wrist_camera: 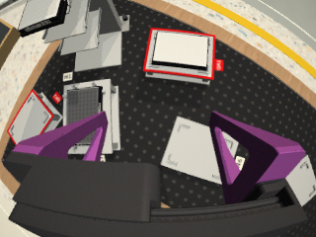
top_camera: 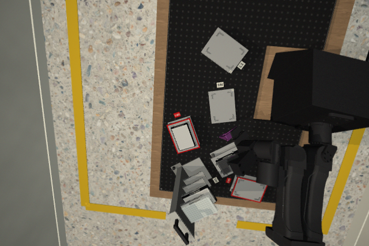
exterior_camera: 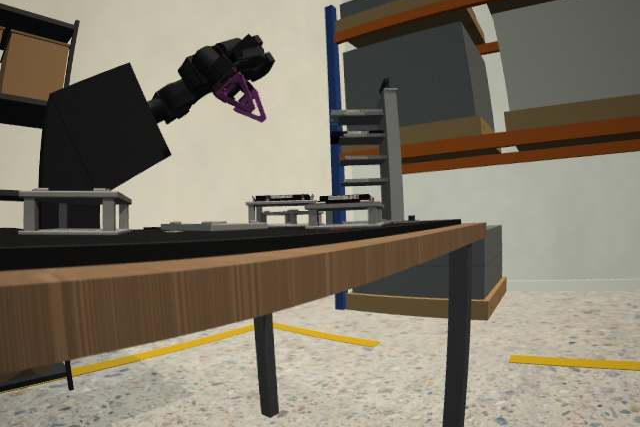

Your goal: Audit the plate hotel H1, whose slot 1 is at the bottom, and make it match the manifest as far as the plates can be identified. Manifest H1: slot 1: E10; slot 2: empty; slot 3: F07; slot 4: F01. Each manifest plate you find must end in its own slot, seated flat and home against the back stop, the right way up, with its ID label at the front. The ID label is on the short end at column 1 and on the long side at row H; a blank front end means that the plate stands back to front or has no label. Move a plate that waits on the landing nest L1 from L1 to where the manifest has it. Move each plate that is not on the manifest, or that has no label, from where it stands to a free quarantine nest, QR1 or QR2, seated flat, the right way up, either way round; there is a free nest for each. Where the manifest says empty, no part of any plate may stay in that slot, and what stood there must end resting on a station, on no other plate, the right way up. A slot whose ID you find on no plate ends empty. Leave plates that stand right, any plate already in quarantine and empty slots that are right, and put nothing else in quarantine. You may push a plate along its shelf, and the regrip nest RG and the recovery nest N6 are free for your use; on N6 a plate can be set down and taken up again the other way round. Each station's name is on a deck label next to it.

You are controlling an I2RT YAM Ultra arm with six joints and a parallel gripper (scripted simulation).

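The regrip nest RG is 90 mm behind my hand, 150 mm to the left of it and 180 mm below it. From my hand the other things lie so: recovery nest N6: 10 mm ahead, 100 mm to the right, 230 mm below; white well plate: 50 mm ahead, 270 mm to the left, 30 mm above; quarantine nest QR1: 170 mm ahead, 70 mm to the left, 200 mm below.
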